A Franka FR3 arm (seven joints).
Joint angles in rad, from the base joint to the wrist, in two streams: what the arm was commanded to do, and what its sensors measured. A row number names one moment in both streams.
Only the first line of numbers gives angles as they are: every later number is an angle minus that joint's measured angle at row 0.
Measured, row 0:
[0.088, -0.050, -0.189, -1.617, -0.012, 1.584, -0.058]
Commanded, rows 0 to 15:
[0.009, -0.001, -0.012, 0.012, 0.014, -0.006, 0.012]
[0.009, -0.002, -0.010, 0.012, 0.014, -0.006, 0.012]
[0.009, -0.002, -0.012, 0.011, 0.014, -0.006, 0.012]
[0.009, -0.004, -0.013, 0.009, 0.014, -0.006, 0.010]
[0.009, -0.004, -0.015, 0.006, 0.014, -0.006, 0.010]
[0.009, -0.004, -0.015, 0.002, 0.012, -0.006, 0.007]
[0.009, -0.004, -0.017, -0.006, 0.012, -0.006, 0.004]
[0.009, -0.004, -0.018, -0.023, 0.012, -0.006, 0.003]
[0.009, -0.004, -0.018, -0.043, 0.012, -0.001, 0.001]
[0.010, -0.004, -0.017, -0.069, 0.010, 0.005, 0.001]
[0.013, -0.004, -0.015, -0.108, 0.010, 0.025, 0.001]
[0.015, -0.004, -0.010, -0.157, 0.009, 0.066, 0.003]
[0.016, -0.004, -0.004, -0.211, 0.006, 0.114, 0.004]
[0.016, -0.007, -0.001, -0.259, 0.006, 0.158, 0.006]
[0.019, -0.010, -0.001, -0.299, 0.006, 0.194, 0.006]
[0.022, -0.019, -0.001, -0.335, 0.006, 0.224, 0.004]
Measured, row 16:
[0.003, 0.017, 0.002, -0.192, 0.000, 0.110, 0.000]
